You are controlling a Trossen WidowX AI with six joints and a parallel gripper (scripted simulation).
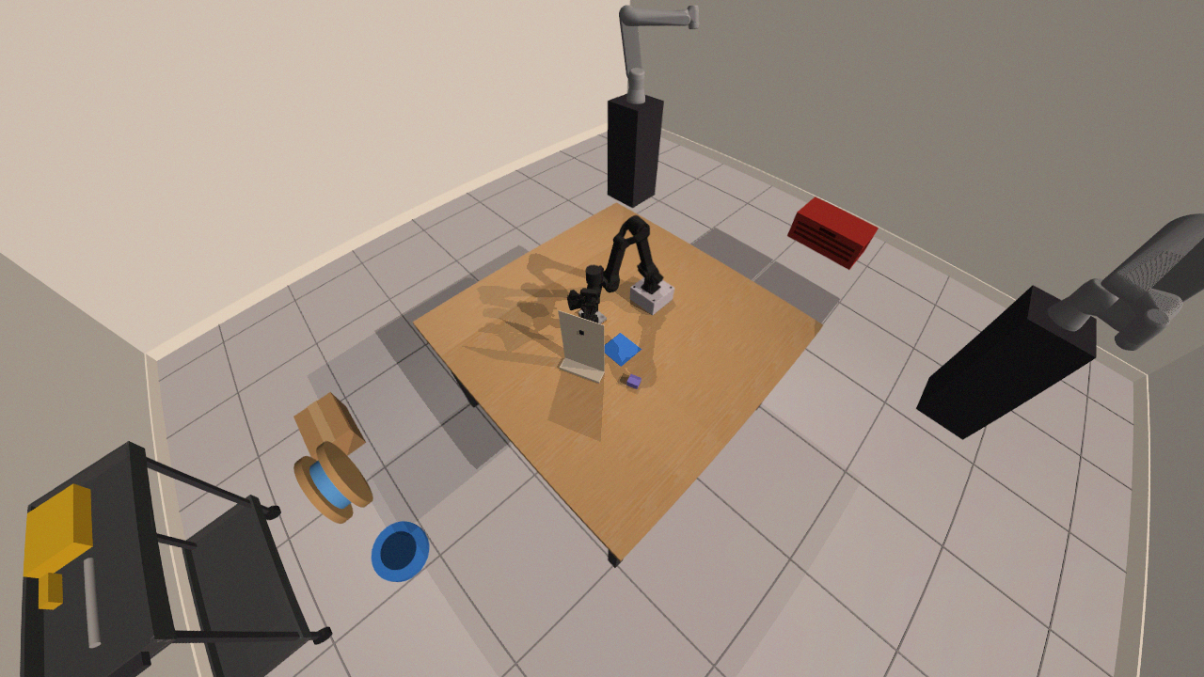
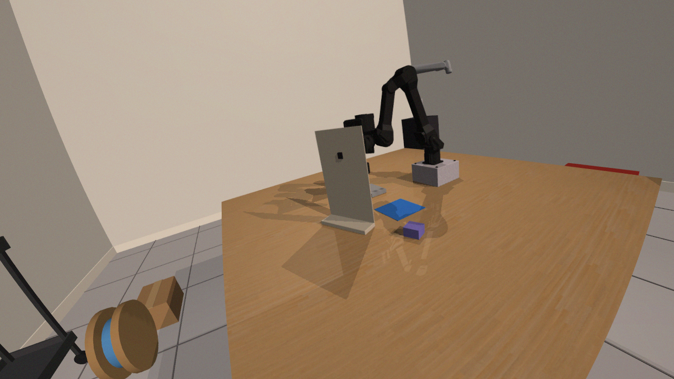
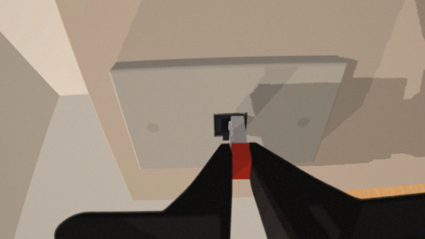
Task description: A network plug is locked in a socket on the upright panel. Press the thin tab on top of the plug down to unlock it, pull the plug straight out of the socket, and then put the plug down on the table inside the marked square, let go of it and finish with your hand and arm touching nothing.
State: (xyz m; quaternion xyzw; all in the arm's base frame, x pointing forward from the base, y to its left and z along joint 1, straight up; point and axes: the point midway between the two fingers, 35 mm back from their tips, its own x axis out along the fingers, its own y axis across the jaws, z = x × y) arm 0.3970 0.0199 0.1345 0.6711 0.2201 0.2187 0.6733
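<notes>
My gripper tip is now 21 cm above the blue square, 13 cm past it and 6 cm to the right of it. The rest, counted from my gripper tip: flat grey bracket (20 cm below, 17 cm behind, 15 cm to the right); then small purple block (20 cm to the left, 20 cm below, 5 cm behind); then grey upright panel (8 cm below, 4 cm ahead, 1 cm to the left).
</notes>
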